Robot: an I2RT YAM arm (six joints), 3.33 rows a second.
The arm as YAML. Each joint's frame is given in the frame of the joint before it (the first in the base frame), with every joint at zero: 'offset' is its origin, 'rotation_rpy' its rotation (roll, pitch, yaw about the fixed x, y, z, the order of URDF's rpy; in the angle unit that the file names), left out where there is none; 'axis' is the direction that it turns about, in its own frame. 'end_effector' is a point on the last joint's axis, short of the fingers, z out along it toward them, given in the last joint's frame.
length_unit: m
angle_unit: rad
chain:
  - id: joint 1
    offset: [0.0, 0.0, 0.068]
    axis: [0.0, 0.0, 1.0]
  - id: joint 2
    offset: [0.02, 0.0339, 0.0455]
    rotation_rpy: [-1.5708, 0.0, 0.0]
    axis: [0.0, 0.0, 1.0]
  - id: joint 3
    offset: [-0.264, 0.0, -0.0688]
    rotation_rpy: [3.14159, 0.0, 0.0]
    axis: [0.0, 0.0, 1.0]
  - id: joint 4
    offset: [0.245, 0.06, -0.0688]
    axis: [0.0, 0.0, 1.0]
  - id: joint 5
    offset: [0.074, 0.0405, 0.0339]
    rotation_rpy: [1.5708, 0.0, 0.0]
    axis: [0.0, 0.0, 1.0]
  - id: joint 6
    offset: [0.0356, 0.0, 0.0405]
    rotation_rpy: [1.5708, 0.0, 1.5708]
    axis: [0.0, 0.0, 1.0]
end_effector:
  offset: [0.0, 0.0, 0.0]
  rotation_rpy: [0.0, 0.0, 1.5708]
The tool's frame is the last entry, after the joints.
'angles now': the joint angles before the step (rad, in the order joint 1, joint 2, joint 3, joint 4, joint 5, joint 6). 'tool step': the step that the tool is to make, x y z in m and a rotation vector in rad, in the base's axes. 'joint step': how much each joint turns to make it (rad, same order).
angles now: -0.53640 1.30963 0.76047 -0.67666 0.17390 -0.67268
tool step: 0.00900 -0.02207 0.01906 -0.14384 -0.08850 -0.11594
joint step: -0.04421 0.00940 0.05663 0.09613 0.09763 0.03615
